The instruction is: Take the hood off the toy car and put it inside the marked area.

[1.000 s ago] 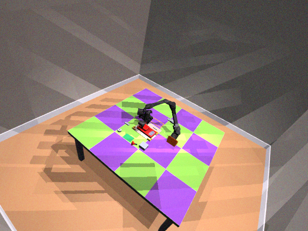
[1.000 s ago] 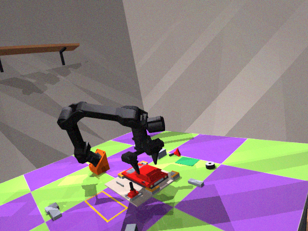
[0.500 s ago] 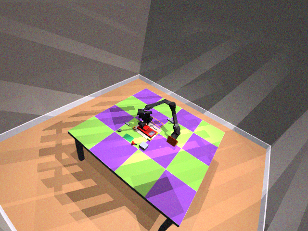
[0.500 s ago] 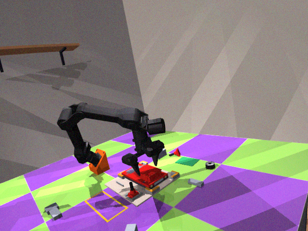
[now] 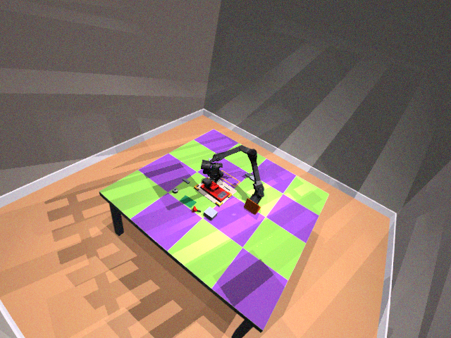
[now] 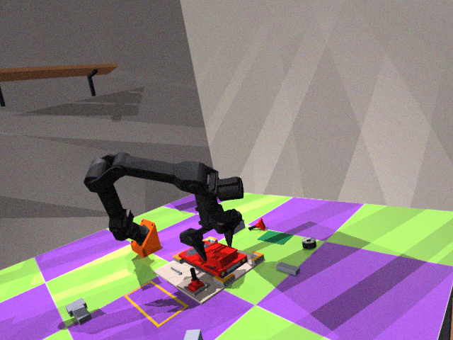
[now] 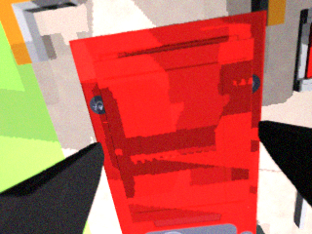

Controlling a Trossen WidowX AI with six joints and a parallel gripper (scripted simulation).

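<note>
Now: the hood right at my gripper tip. Round my gripper tip: green patch 220 mm to the left, 40 mm below, 10 mm ahead; black ring 230 mm to the left, 130 mm ahead, 30 mm below.
</note>
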